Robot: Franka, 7 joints.
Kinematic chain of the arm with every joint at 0, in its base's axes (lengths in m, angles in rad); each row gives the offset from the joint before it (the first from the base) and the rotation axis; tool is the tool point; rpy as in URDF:
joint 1: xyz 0 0 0.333 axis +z
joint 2: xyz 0 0 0 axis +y
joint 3: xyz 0 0 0.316 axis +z
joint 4: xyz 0.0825 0 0 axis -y
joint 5: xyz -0.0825 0 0.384 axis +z
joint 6: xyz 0 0 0 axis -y
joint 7: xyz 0.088 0 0 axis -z
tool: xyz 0 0 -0.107 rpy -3.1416 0 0
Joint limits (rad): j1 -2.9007..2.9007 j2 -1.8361..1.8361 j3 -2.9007..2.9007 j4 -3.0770..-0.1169 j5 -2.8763..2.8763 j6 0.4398..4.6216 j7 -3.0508..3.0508
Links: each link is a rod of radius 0.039 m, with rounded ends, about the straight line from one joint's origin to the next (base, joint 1, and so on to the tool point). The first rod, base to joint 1, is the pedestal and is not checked.
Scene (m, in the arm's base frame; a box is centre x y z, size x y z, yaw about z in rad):
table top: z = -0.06
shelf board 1: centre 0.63 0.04 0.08 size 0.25 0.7 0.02 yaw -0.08
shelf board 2: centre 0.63 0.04 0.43 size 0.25 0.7 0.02 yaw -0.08
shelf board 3: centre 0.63 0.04 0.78 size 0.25 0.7 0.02 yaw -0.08
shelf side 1: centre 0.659 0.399 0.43 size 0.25 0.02 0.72 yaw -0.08
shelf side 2: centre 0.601 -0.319 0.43 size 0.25 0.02 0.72 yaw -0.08
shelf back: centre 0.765 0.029 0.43 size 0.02 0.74 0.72 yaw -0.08
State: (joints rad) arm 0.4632 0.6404 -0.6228 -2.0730 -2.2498 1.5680 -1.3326
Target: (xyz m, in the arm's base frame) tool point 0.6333 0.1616 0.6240
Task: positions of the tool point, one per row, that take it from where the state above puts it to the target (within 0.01 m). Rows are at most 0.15 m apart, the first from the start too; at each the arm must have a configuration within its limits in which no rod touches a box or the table.
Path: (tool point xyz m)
1: 0.5475 -0.0790 0.2925
2: 0.4845 -0.0087 0.3000
3: 0.4041 0.0589 0.2917
4: 0.3059 0.1187 0.2747
5: 0.3782 0.1718 0.3680
6: 0.4049 0.2468 0.4721
7: 0.3830 0.3279 0.5722
8: 0.3200 0.3982 0.6560
9: 0.4433 0.3473 0.6512
10: 0.5499 0.2653 0.6401
11: 0.6333 0.1616 0.6240

